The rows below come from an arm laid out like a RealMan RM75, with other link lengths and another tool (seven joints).
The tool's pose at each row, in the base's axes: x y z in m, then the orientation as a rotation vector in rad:
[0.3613 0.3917 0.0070 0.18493 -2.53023 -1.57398]
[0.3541 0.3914 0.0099 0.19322 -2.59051 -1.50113]
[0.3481 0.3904 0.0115 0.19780 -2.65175 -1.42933]
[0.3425 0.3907 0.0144 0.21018 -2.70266 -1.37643]
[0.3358 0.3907 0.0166 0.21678 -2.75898 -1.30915]
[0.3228 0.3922 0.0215 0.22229 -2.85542 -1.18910]
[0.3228 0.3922 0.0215 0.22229 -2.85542 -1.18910]
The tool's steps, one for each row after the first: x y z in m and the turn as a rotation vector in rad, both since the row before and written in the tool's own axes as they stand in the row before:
[0.0073 0.0026 -0.0001 0.06330 -0.00902 -0.00574]
[0.0062 0.0011 -0.0005 0.06247 -0.01367 -0.00556]
[0.0056 0.0029 -0.0004 0.04812 -0.01391 -0.01250]
[0.0067 0.0023 -0.0003 0.05726 -0.01516 -0.00837]
[0.0126 0.0059 -0.0002 0.09919 -0.03026 -0.01220]
[0.0000 0.0000 0.0000 0.00000 0.00000 0.00000]

